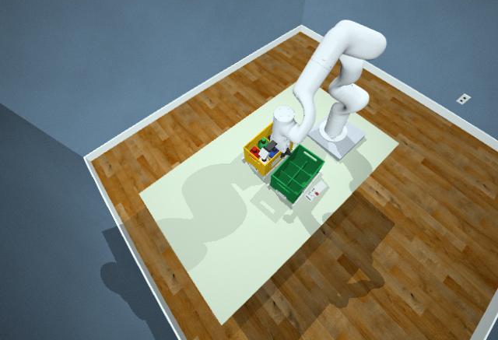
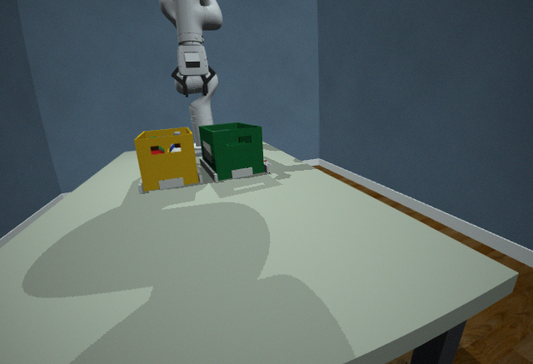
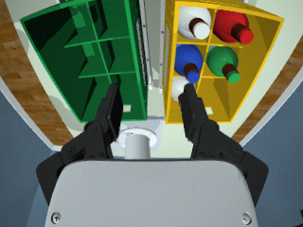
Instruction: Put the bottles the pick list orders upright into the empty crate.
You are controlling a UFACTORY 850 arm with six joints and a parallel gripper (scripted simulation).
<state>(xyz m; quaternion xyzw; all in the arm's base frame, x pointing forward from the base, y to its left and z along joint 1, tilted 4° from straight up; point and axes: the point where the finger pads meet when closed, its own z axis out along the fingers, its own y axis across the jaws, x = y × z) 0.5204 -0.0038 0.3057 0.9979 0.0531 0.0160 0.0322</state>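
Right now my hand is 6 cm past the blue-label bottle, 9 cm to the left of it and 23 cm above it. Round my hand: red bottle (3 cm ahead, 16 cm to the right, 23 cm below); then green crate (7 cm behind, 11 cm to the left, 23 cm below); then yellow crate (6 cm behind, 13 cm to the right, 23 cm below).
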